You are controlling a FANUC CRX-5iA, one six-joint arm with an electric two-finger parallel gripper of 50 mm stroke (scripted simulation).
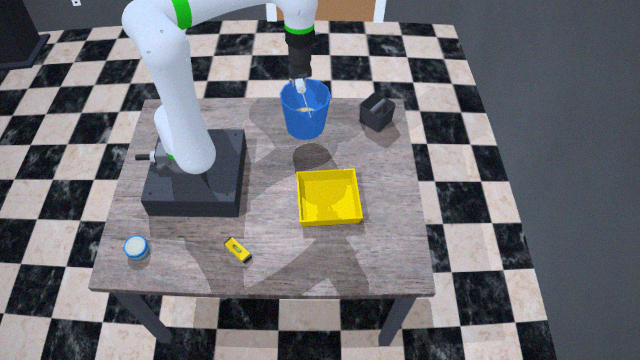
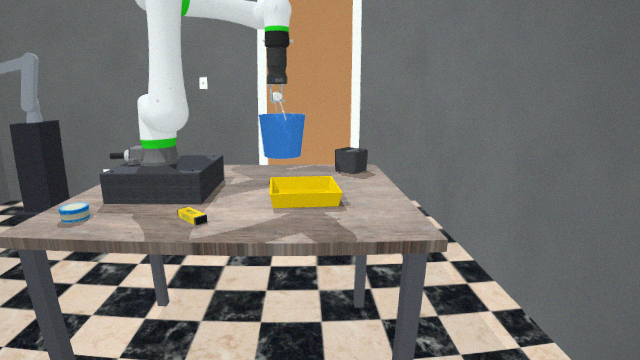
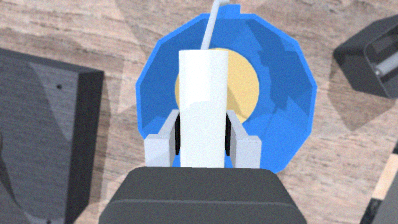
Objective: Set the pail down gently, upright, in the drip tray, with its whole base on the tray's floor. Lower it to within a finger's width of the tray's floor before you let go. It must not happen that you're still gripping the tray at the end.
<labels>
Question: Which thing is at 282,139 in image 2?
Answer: A blue pail.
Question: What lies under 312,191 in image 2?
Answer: A yellow drip tray.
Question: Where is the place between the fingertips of my gripper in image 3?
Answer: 202,123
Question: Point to a yellow drip tray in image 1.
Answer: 326,197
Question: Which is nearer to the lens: the black box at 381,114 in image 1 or the blue pail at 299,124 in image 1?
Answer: The blue pail.
</labels>
